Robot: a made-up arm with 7 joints. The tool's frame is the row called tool. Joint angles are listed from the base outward. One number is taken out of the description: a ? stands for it. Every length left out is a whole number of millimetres.
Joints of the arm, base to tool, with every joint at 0 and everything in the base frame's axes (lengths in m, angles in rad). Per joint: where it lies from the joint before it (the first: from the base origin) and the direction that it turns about. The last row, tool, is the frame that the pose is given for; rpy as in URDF.
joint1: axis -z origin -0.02 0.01 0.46
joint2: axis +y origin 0.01 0.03 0
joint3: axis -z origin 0.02 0 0.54
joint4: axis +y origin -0.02 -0.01 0
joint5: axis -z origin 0 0 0.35
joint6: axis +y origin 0 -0.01 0
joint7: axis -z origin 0 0 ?
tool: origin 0 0 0 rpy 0.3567 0.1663 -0.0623
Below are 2 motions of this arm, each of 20 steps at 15 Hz.
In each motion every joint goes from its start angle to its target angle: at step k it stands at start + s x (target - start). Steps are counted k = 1, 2, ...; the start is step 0. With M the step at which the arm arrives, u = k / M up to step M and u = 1 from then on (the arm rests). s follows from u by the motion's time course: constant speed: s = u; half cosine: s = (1 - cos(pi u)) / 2; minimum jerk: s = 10 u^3 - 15 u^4 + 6 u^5.
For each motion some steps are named. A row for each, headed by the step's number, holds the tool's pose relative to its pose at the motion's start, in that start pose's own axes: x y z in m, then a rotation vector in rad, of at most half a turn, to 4 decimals.
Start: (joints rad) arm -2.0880 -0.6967 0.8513 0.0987 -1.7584 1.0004 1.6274
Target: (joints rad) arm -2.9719 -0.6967 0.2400 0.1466 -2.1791 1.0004 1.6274
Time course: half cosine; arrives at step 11
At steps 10, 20:
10: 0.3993 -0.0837 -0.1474 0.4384 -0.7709 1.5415
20: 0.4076 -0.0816 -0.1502 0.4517 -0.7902 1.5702

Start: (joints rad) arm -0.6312 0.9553 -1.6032 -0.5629 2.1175 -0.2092 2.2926
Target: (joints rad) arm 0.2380 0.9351 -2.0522 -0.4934 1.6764 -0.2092 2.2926
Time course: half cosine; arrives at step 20
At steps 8, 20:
8: 0.0638 0.2003 -0.0284 -0.2288 0.1402 0.0205
20: 0.3007 0.4920 -0.1590 -0.5513 0.5601 0.0318

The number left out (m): 0.02
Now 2 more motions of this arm.
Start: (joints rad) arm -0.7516 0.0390 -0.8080 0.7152 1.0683 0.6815 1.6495
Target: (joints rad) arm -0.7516 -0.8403 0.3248 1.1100 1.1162 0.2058 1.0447
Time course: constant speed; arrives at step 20
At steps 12, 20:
12: 0.1829 -0.1245 -0.2556 0.1287 0.6093 -0.2195
20: 0.2807 -0.1462 -0.5240 0.2099 1.0369 -0.2117

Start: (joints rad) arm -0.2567 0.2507 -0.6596 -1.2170 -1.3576 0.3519 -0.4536
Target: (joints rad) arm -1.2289 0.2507 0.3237 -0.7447 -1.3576 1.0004 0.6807
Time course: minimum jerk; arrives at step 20
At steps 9, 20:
9: 0.0769 -0.0913 0.0518 0.2627 0.2266 -0.3505
20: 0.2081 -0.1590 0.1186 0.2021 0.6744 -0.8785

